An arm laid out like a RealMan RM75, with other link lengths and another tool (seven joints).
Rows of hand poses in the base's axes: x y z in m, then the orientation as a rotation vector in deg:
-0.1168, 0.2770, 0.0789, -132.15, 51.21, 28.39
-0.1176, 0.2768, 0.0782, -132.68, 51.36, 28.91
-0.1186, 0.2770, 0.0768, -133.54, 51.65, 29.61
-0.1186, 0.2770, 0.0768, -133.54, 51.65, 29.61
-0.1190, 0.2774, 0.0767, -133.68, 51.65, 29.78
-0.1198, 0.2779, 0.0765, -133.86, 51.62, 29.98
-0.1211, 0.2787, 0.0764, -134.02, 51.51, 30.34
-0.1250, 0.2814, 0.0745, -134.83, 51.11, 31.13
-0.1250, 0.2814, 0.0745, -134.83, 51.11, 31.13
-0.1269, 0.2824, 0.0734, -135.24, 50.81, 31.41
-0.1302, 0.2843, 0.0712, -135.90, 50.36, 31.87
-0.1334, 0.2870, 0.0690, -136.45, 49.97, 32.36
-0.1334, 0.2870, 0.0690, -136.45, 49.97, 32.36
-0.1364, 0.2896, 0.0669, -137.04, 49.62, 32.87
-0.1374, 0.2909, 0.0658, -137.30, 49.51, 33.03
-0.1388, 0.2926, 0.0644, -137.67, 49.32, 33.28
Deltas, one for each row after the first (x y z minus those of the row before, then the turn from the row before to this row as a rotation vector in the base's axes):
-0.0008, -0.0002, -0.0007, -0.46, 0.48, 0.25
-0.0010, 0.0002, -0.0014, -0.79, 0.68, 0.34
0.0000, 0.0000, 0.0000, 0.00, 0.00, 0.00
-0.0004, 0.0004, -0.0001, -0.10, 0.14, 0.10
-0.0008, 0.0005, -0.0002, -0.12, 0.15, 0.14
-0.0013, 0.0008, -0.0001, -0.06, 0.24, 0.22
-0.0039, 0.0027, -0.0019, -0.47, 0.52, 0.76
0.0000, 0.0000, 0.0000, 0.00, 0.00, 0.00
-0.0019, 0.0010, -0.0011, -0.21, 0.15, 0.41
-0.0033, 0.0019, -0.0022, -0.35, 0.26, 0.64
-0.0032, 0.0027, -0.0022, -0.28, 0.29, 0.57
0.0000, 0.0000, 0.0000, 0.00, 0.00, 0.00
-0.0030, 0.0026, -0.0021, -0.33, 0.32, 0.56
-0.0010, 0.0013, -0.0011, -0.17, 0.11, 0.21
-0.0014, 0.0017, -0.0014, -0.23, 0.16, 0.32

